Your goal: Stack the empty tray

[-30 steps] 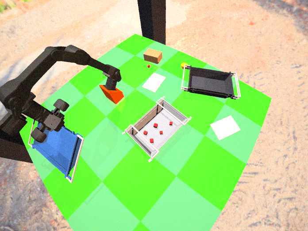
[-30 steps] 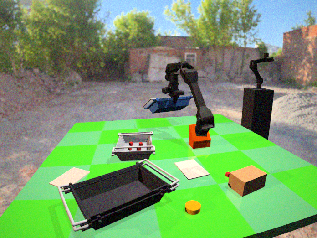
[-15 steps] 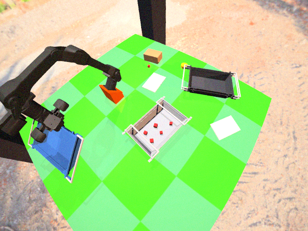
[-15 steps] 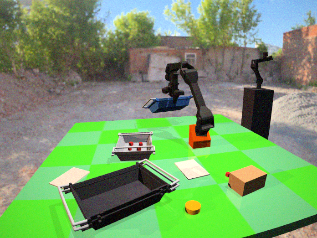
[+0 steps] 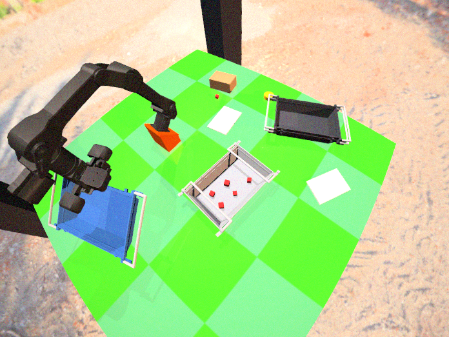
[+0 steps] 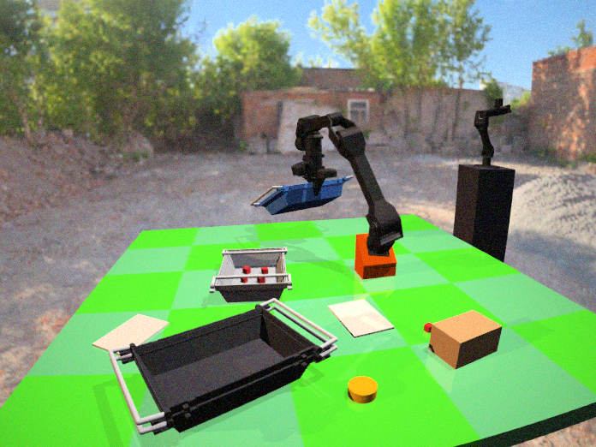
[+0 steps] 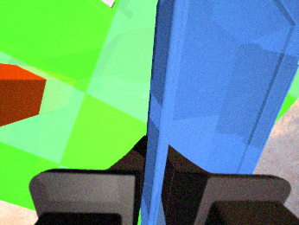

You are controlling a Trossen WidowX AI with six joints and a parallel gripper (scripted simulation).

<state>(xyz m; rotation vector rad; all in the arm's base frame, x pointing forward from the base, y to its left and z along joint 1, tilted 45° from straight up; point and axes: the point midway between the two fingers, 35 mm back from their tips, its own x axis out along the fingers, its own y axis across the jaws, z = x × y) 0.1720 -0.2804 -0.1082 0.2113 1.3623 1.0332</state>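
Right now the blue tray is 7 cm to the right of my gripper tip and 4 cm ahead of it. Also, from my gripper tip: cardboard box (70 cm to the left, 23 cm behind, 16 cm below); then yellow disc (80 cm to the left, 18 cm below, 1 cm ahead).
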